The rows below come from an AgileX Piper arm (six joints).
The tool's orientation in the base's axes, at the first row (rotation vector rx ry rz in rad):
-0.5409, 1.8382, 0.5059
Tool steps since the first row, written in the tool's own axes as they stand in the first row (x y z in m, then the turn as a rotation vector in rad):
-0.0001, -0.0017, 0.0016, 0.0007, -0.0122, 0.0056
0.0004, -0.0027, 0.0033, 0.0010, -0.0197, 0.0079
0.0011, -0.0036, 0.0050, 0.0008, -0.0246, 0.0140
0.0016, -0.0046, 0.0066, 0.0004, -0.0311, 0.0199
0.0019, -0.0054, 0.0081, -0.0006, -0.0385, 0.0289
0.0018, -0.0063, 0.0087, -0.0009, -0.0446, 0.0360
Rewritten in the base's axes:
0.0022, -0.0004, -0.0005, 0.0112, -0.0066, -0.0034
0.0040, -0.0003, -0.0016, 0.0172, -0.0114, -0.0050
0.0056, -0.0001, -0.0029, 0.0248, -0.0117, -0.0071
0.0072, -0.0001, -0.0039, 0.0332, -0.0135, -0.0090
0.0087, 0.0001, -0.0047, 0.0446, -0.0141, -0.0115
0.0097, -0.0002, -0.0049, 0.0536, -0.0148, -0.0139

